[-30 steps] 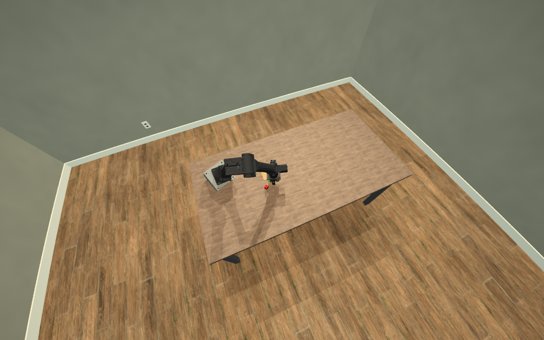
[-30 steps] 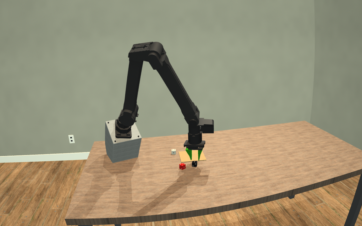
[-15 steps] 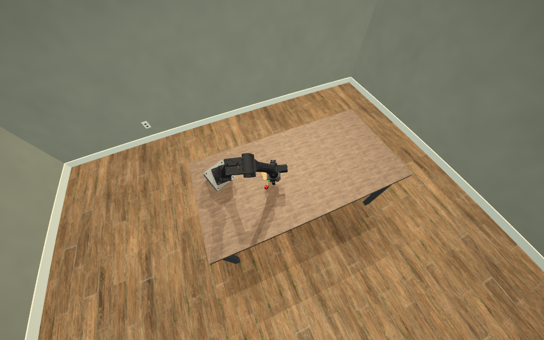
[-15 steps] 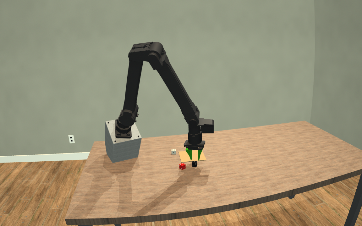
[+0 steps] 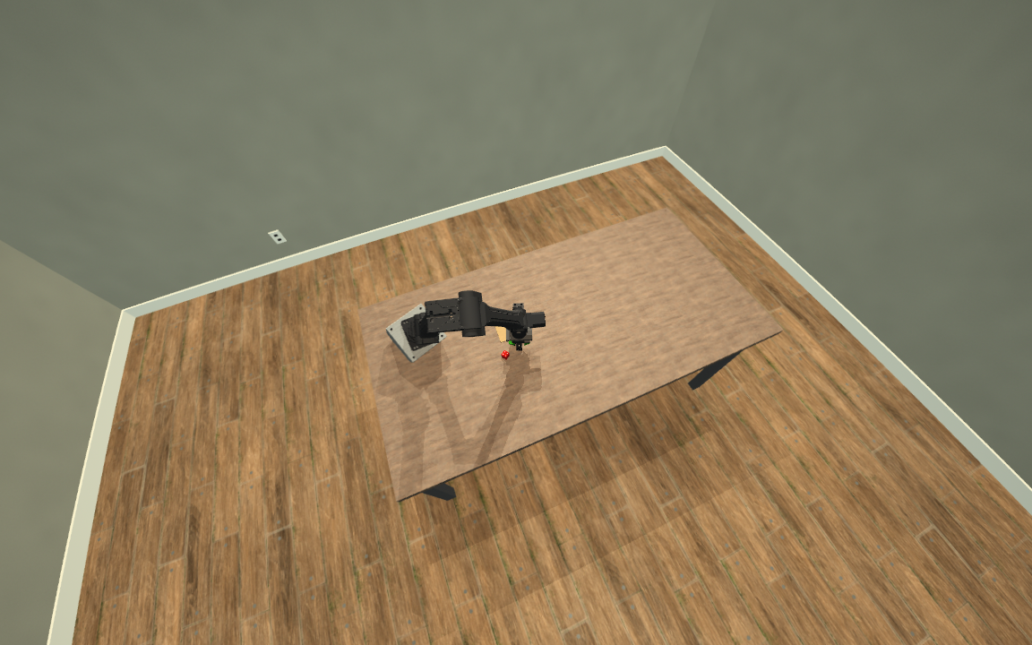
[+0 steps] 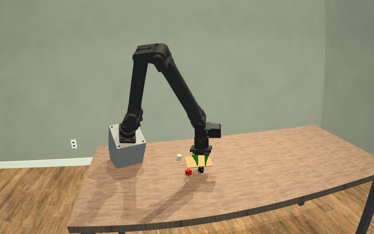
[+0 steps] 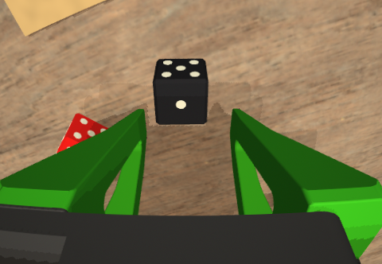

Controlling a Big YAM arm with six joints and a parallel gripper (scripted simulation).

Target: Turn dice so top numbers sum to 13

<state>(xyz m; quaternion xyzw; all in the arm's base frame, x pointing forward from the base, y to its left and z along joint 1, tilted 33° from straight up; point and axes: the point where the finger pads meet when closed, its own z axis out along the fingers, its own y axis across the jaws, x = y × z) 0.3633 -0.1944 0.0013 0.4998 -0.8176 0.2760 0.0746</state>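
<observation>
The black die lies 3 cm below my hand. The rest, counted from my hand: tan mat (3 cm ahead, 12 cm to the left, 4 cm below); white die (6 cm behind, 19 cm to the left, 3 cm below); red die (7 cm behind, 3 cm below).
</observation>
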